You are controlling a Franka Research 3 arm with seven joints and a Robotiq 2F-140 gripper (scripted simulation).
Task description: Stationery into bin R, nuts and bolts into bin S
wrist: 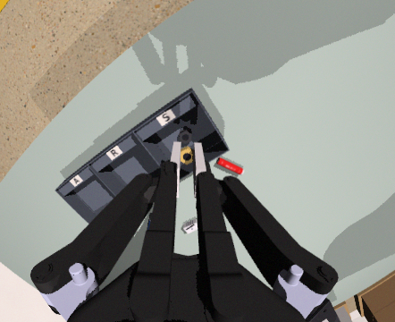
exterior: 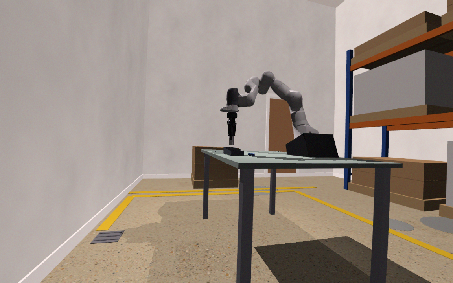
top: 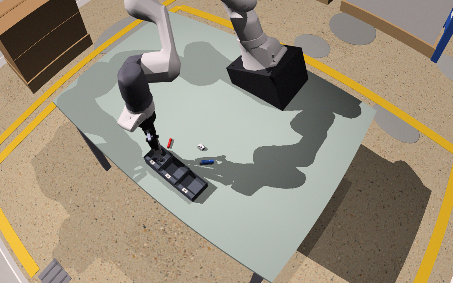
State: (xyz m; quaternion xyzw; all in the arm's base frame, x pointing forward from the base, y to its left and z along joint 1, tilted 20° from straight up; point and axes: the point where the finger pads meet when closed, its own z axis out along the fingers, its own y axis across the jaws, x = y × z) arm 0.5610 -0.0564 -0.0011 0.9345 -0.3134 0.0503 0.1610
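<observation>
Now: hand 3 cm above the brass nut. The rest, counted from my hand: red cylinder (9 cm below, 7 cm behind, 3 cm to the right); small white block (14 cm behind, 9 cm to the left, 9 cm below); blue cylinder (15 cm to the left, 10 cm behind, 9 cm below).
</observation>
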